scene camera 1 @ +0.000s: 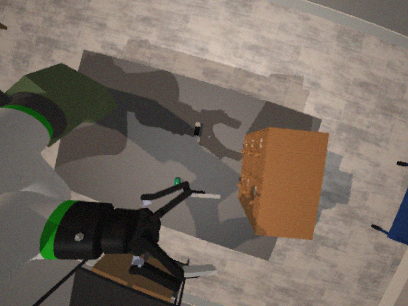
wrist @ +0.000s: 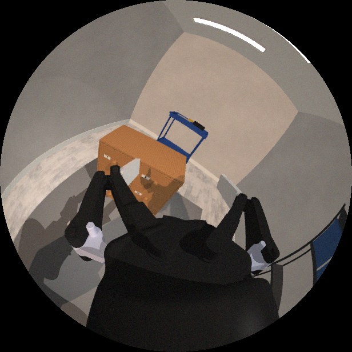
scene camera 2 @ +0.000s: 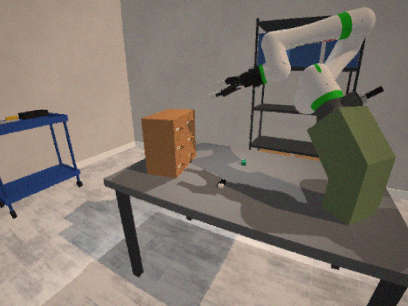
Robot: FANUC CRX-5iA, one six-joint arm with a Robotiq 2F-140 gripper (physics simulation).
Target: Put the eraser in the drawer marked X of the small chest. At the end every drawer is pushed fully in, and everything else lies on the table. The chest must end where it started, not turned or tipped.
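Where they show: gripper, fingertip midpoint: [scene camera 1: 216,231] [scene camera 2: 212,91]; arm's base at its link origin: [scene camera 1: 37,116] [scene camera 2: 335,118].
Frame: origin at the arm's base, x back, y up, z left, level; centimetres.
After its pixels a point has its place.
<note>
The eraser, a small white block with a black sleeve [scene camera 1: 197,129] @[x -43.6, y -33.5, z 14.2 cm] [scene camera 2: 221,184] @[x -42.5, y -33.2, z 16.8 cm], lies on the table [scene camera 1: 100,170] @[x 0.8, y -34.7, z -24.6 cm] [scene camera 2: 290,230] @[x -8.3, y -34.7, z 32.3 cm] in front of the chest's drawer side. The orange-brown small chest [scene camera 1: 295,185] @[x -80.3, y -4.1, z 6.4 cm] [scene camera 2: 160,145] @[x -74.5, y -17.4, z 21.6 cm] [wrist: 142,150] stands upright at the table's far end from the arm base. Its drawers look pushed in; they bear small handles and white labels, whose marks are too small to read. My gripper [scene camera 1: 204,233] @[x -60.6, y 7.6, z -8.0 cm] [scene camera 2: 216,89] @[x -60.6, y 7.6, z -8.0 cm] [wrist: 179,173] is wide open and empty, high above the table and off to one side of the eraser, pointing roughly level.
A small green object [scene camera 1: 177,181] @[x -42.6, y -33.1, z -14.1 cm] [scene camera 2: 243,162] @[x -42.2, y -33.1, z -13.0 cm] lies on the table, near one finger in scene camera 1. The green arm pedestal [scene camera 1: 75,95] @[x -1.4, y -8.5, z 10.0 cm] [scene camera 2: 345,165] @[x 5.2, y -13.7, z 15.4 cm] stands at the other end. A blue cart [scene camera 2: 40,182] [wrist: 205,133] stands beyond the chest. A dark shelf rack [scene camera 2: 280,145] stands behind the table.
</note>
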